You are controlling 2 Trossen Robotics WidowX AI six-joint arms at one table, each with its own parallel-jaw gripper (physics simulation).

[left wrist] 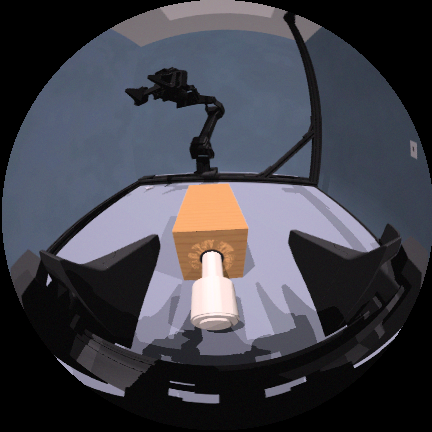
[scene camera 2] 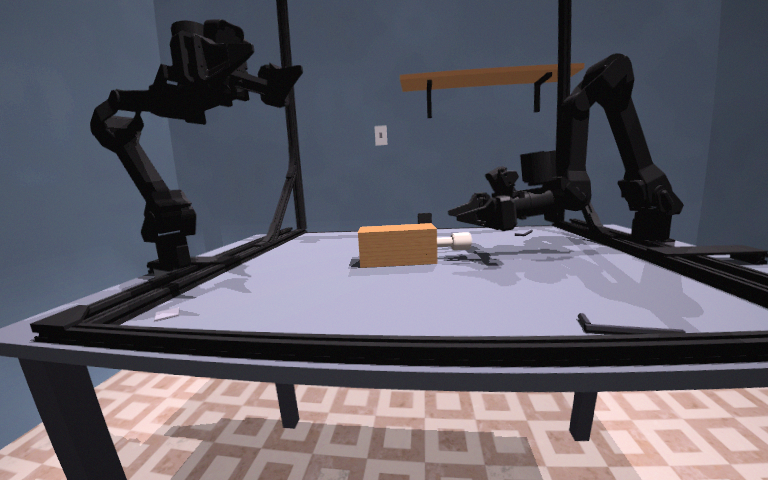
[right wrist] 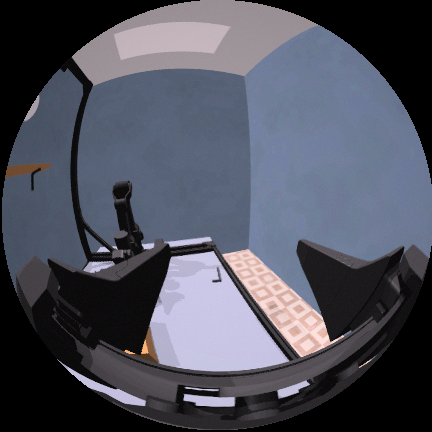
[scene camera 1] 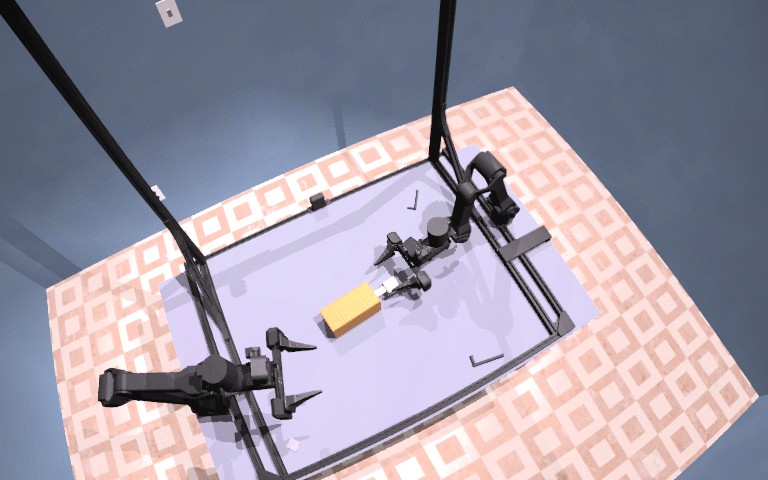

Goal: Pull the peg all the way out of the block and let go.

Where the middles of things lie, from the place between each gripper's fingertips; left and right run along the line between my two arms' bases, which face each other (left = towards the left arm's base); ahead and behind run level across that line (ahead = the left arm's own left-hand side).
I see the peg (left wrist: 213, 302) 50 mm below my left hand, 30 mm to the right of it and 10 mm ahead of it. Also, from my left hand: orange wooden block (scene camera 2: 414, 244): 120 mm to the right, 50 mm below, 10 mm ahead.
My right gripper is now 17 cm past the orange wooden block, 16 cm to the right of it and 31 cm above it. Round my right hand: peg (18 cm behind, 25 cm to the left, 31 cm below).
